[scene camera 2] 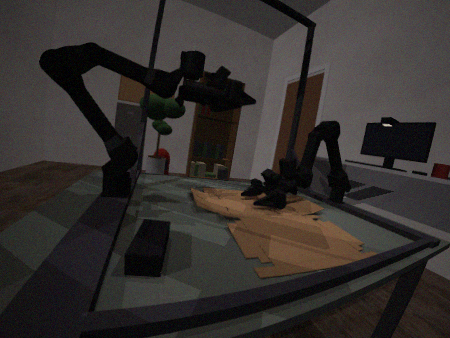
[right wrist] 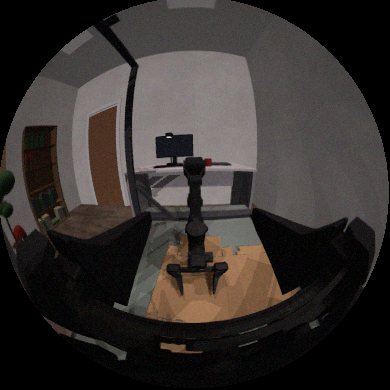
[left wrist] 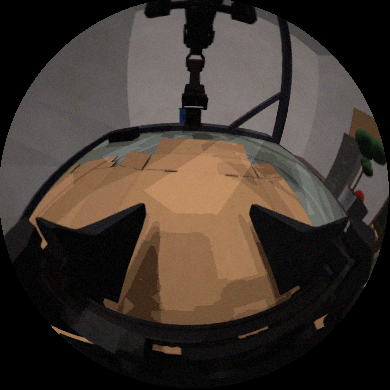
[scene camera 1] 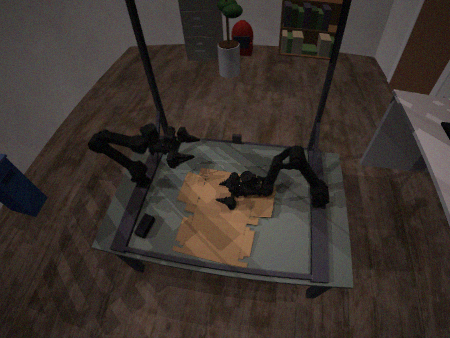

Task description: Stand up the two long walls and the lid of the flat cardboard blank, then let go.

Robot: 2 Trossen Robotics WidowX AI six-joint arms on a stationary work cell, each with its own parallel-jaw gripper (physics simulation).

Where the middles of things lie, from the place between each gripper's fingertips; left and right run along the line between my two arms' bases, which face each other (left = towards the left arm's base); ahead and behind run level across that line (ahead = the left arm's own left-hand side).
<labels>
The black block (scene camera 2: 145, 255) is 32 cm below my right hand, 25 cm to the right of it and 24 cm ahead of it.
I see the black block 24 cm ahead of my left hand and 31 cm to the right of it.
</labels>
